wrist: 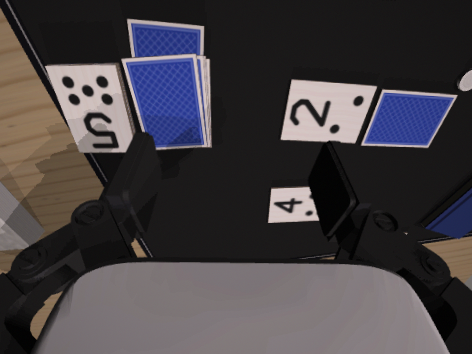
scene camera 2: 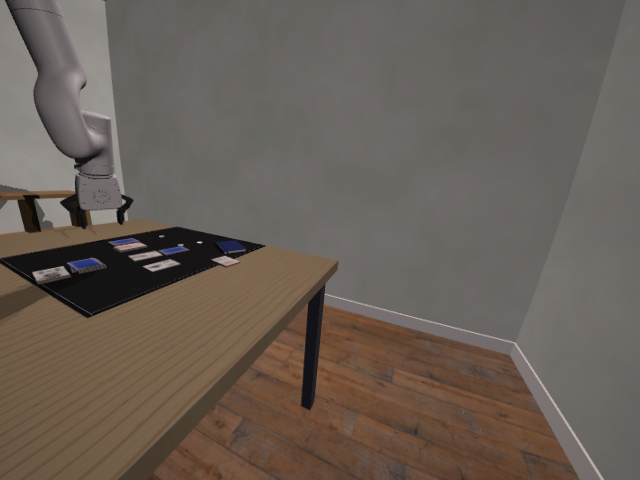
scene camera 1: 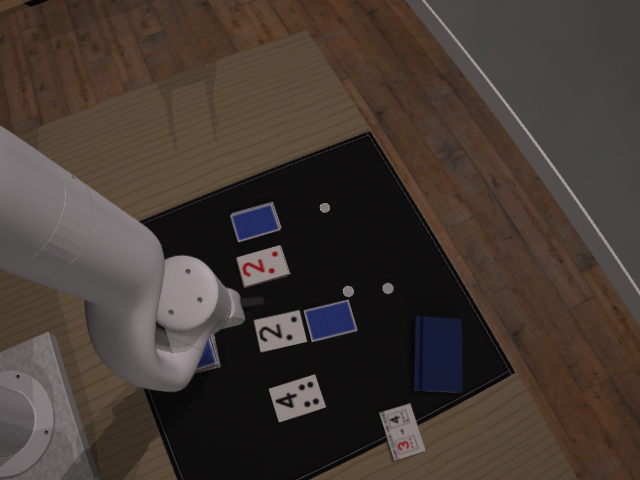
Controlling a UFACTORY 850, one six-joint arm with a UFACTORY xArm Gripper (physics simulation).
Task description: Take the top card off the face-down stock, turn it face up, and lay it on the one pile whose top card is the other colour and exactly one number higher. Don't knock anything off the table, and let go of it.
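My gripper [scene camera 2: 102,224] [wrist: 238,157] is open and empty, high above the mat; the arm hides most of it in scene camera 1. A face-down blue stack [scene camera 1: 207,355] [scene camera 2: 86,264] [wrist: 167,102], slightly fanned, lies near the left finger in the wrist view; another blue card [wrist: 167,40] sticks out from its far end. A black 5 [scene camera 2: 51,273] [wrist: 90,107] lies beside it, hidden in scene camera 1. A red 2 [scene camera 1: 262,266] [scene camera 2: 130,248], a black 2 [scene camera 1: 279,331] [scene camera 2: 144,255] [wrist: 340,112] and a black 4 [scene camera 1: 297,397] [scene camera 2: 161,265] [wrist: 280,205] lie face up.
Blue-backed cards lie beside the red 2 [scene camera 1: 255,221] and black 2 [scene camera 1: 330,320]. Three white discs, one of them a far disc [scene camera 1: 324,207], and a dark blue box [scene camera 1: 439,354] [scene camera 2: 230,246] are on the black mat [scene camera 1: 361,372]. An example card [scene camera 1: 402,431] overlaps its edge.
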